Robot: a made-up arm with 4 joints.
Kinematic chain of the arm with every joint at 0, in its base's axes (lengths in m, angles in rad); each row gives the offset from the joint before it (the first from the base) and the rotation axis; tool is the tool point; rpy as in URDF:
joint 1: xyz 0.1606 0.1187 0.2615 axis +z
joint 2: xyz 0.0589 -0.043 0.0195 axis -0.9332 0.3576 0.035
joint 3: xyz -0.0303 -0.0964 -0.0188 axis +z
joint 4: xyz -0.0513 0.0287 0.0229 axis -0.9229 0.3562 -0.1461
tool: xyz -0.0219 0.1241 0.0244 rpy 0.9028 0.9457 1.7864
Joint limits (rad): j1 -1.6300..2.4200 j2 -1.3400..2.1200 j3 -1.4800..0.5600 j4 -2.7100..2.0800
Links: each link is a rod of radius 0.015 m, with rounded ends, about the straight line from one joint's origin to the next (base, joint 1, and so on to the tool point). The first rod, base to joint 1, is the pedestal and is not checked.
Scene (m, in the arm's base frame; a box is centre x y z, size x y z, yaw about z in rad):
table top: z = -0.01
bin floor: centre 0.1 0.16 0 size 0.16 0.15 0.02 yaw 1.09
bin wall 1: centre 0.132 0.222 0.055 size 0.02 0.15 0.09 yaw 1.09
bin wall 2: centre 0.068 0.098 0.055 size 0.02 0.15 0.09 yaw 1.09
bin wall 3: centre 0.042 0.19 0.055 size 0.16 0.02 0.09 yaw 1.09
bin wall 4: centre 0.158 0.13 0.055 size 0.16 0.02 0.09 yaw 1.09
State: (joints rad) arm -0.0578 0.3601 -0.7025 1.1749
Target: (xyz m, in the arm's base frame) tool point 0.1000 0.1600 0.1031
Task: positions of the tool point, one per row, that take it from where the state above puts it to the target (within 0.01 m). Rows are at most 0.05 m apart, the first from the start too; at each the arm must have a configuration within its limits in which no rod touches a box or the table.
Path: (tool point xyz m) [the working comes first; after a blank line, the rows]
Joints at the target: -1.5561 -0.6188 0.3239 2.0800
Straight joint move there: clear.

1: 0.1588 0.0828 0.1808
2: 0.1291 0.0966 0.1737
3: 0.1079 0.1153 0.1628
4: 0.0965 0.1350 0.1470
5: 0.0946 0.1514 0.1266
6: 0.1000 0.1600 0.1031

